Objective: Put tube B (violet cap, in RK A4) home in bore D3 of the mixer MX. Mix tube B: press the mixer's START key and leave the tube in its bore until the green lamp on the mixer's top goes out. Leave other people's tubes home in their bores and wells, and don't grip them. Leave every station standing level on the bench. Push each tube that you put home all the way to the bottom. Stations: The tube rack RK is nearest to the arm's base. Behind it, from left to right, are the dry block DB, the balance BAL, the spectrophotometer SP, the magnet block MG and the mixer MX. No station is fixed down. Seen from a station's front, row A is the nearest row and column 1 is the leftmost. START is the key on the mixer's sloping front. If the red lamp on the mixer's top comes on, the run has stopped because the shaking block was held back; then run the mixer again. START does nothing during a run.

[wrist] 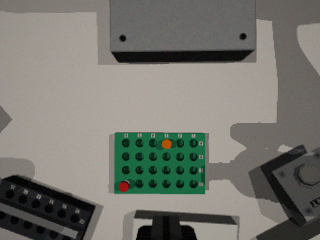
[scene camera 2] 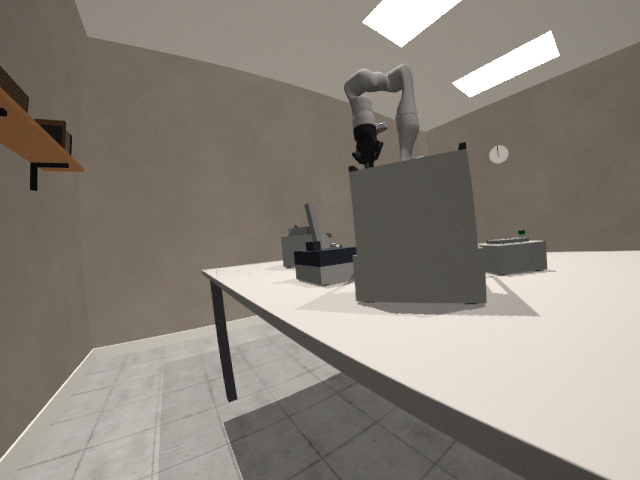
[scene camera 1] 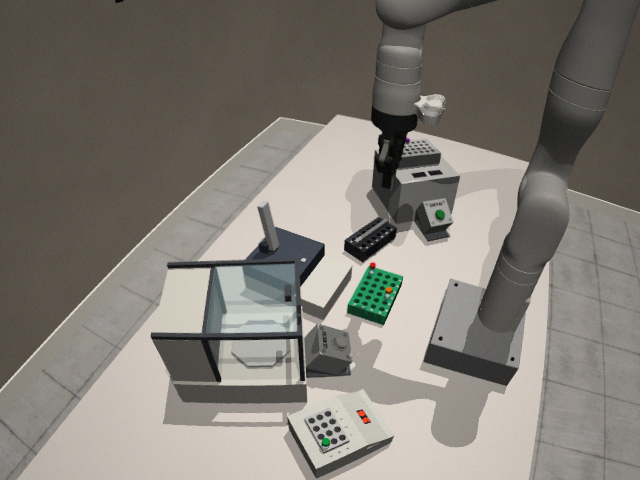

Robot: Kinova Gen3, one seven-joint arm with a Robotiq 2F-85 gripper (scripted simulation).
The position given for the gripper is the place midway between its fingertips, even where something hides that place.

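The gripper (scene camera 1: 387, 187) is visible; scene camera 2 shows the gripper (scene camera 2: 370, 175) too. Also visible: a mixer MX (scene camera 1: 433, 183), and a green rack RK (scene camera 1: 370, 306). The wrist view shows the green rack RK (wrist: 140, 158) as well, while the mixer MX is out of frame in the wrist view.
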